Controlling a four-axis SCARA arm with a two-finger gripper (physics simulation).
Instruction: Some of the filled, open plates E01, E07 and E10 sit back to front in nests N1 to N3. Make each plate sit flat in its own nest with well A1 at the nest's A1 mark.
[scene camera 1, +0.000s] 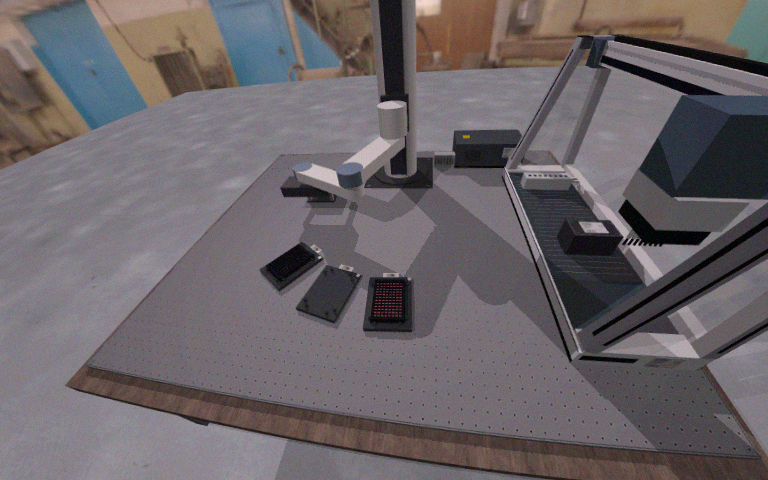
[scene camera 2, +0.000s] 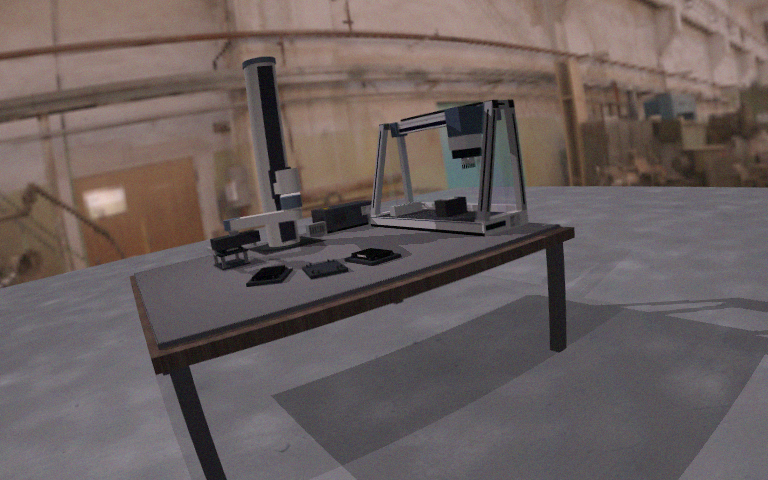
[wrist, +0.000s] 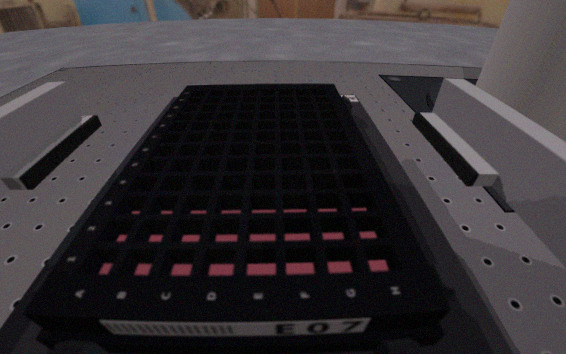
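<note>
Plate E07 (wrist: 260, 175), a black 96-well plate with pink filling, lies under and between my wide-open fingers (wrist: 257, 150) (scene camera 1: 320, 194) (scene camera 2: 232, 249), with a gap on each side. Its letters run A at left to H at right; a small white corner mark (wrist: 351, 98) sits far right, on the H side. It appears to rest on a small legged stand (scene camera 2: 229, 264). The left nest (scene camera 1: 275, 281) holds a dark plate (scene camera 1: 291, 262) (scene camera 2: 270, 273), the right nest (scene camera 1: 389, 326) a plate with pink wells (scene camera 1: 389, 298) (scene camera 2: 372, 253). The middle nest (scene camera 1: 329, 292) (scene camera 2: 324, 267) is empty. Their lettering is unreadable.
The arm's column (scene camera 1: 396, 67) (scene camera 2: 266, 124) stands to the right of the gripper. A dark box (scene camera 1: 487, 148) (scene camera 2: 340, 216) stands behind it. A gantry frame (scene camera 1: 538, 257) (scene camera 2: 430, 226) at the right holds a black block (scene camera 1: 589, 237) and a white rack (scene camera 1: 546, 181).
</note>
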